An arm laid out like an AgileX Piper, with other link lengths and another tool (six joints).
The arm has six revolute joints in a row. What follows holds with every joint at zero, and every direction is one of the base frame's. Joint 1 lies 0.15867 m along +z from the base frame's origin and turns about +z. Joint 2 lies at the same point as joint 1 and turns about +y. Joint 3 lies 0.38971 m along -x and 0.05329 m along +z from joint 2 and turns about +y. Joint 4 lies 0.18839 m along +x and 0.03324 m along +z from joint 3 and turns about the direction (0.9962, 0, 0.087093). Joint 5 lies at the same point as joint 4 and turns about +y. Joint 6 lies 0.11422 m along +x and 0.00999 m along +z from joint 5 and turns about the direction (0.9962, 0, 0.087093). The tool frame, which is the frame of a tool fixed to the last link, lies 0.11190 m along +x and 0.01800 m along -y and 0.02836 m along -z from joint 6; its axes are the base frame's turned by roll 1.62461, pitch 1.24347 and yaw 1.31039 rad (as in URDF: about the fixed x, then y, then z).
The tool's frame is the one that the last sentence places.
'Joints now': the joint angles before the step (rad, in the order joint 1, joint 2, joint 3, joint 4, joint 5, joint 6). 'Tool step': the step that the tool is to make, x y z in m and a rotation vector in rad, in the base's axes. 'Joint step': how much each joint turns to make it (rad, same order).
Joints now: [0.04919 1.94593 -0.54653 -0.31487 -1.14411 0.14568]
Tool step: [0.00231 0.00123 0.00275 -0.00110 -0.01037 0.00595]
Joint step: [-0.00001 0.00001 -0.01028 -0.00617 -0.00003 -0.00001]
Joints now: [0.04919 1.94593 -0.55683 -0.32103 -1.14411 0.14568]
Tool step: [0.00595 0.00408 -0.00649 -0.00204 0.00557 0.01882]
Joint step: [-0.00002 0.02480 -0.01955 -0.02010 -0.00066 0.00353]
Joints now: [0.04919 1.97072 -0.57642 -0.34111 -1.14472 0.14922]
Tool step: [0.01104 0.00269 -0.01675 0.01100 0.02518 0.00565]
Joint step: [0.00000 0.05210 -0.03036 -0.00850 -0.00178 0.01475]
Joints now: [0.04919 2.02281 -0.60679 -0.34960 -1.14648 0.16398]
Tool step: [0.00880 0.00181 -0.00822 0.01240 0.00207 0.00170]
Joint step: [0.00001 0.03504 -0.02268 -0.00228 -0.01455 0.00878]
